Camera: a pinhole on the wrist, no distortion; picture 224 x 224 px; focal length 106.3 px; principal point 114.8 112.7 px. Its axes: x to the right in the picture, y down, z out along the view. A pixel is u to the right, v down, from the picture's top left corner.
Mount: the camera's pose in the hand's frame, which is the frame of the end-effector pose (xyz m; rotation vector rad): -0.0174 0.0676 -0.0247 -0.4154 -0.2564 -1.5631
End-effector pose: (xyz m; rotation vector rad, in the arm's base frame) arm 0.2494 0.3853 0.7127 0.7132 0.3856 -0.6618
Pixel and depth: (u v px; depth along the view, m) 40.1 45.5 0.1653
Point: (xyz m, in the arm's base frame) 0.3470 0.5080 0.9456
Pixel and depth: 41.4 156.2 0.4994
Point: 0.8396 0.4274 1.0466
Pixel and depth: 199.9 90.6 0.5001
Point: 0.2035 -0.0610 1.1315
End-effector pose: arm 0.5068 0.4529 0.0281 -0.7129 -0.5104 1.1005
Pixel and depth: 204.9 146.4 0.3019
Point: 0.3372 0.6324 0.2972
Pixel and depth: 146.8 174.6 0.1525
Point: 0.4014 0.5888 0.0513
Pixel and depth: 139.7 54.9 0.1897
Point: 0.2803 0.4357 0.0628
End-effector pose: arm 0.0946 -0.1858 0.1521 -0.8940 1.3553 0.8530
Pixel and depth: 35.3 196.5 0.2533
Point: -0.1551 0.0542 -0.0658
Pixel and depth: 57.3 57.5 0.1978
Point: -0.0845 0.0301 0.2437
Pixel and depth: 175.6 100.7 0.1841
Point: 0.1302 0.0046 0.1717
